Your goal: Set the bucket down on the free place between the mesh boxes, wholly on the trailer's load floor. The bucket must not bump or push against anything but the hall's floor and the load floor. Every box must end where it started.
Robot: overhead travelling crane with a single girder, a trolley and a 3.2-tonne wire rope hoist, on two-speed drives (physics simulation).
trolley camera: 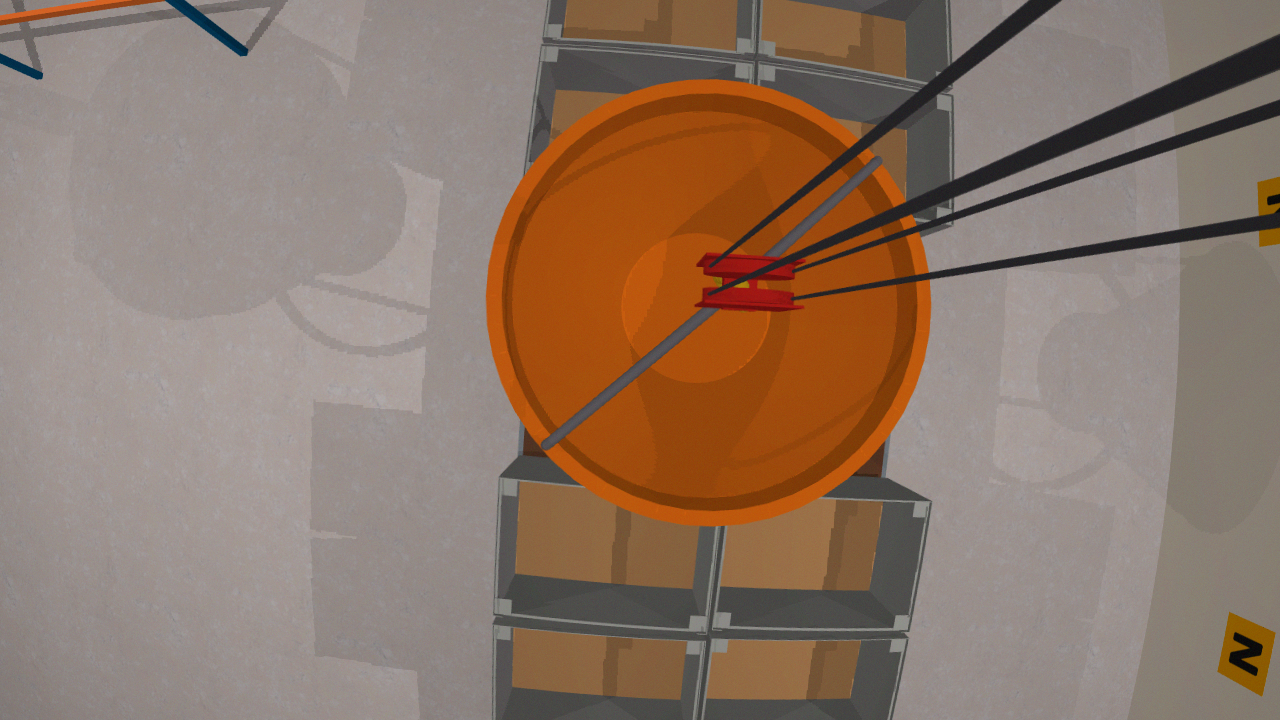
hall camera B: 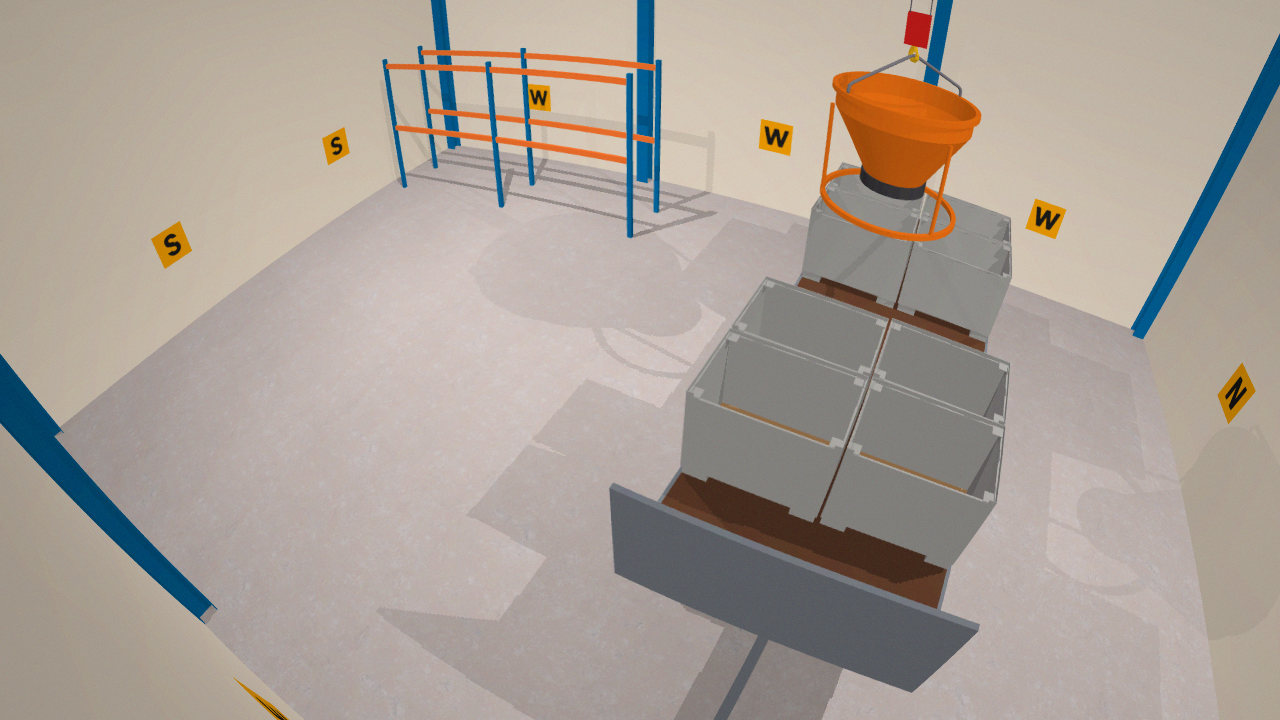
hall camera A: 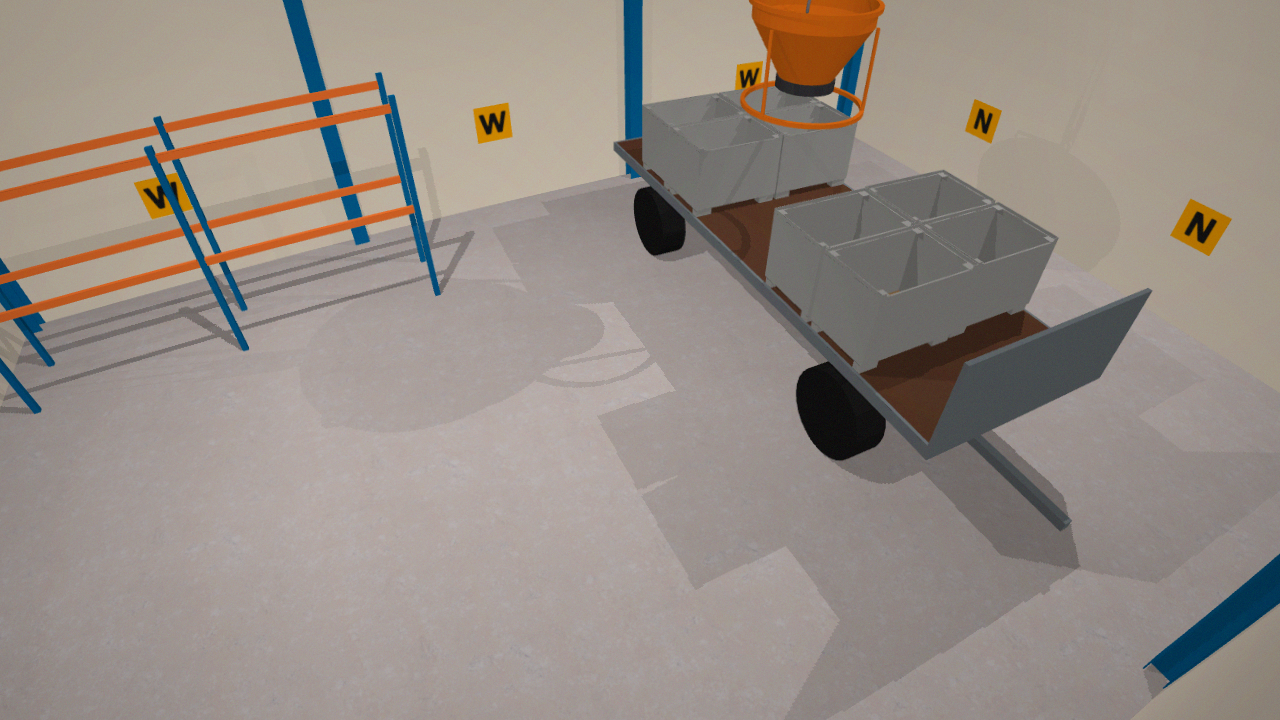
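Note:
The orange bucket (hall camera A: 816, 44) (hall camera B: 904, 125) (trolley camera: 581, 268) hangs upright, its foot ring above the box rims in the hall views. My gripper, the hook (hall camera B: 913, 54) (trolley camera: 735, 282) under the red block, is shut on the bucket's grey bail. Rear mesh boxes (hall camera A: 716, 170) (hall camera B: 859, 246) and front mesh boxes (hall camera A: 895, 313) (hall camera B: 760, 456) stand on the trailer's brown load floor (hall camera A: 733, 223) (hall camera B: 930, 586) (trolley camera: 872, 461). In the trolley camera the bucket covers most of the gap, overlaps the rear boxes widely and the front boxes slightly. Its foot ring is hidden there.
The trailer's grey end board (hall camera A: 1047, 367) (hall camera B: 778, 582) stands beyond the front boxes, with the drawbar (hall camera A: 1020, 483) below it. A blue and orange rack (hall camera A: 295, 214) (hall camera B: 563, 125) stands by the W wall. The N wall (hall camera A: 1100, 116) lies beyond the trailer's far side.

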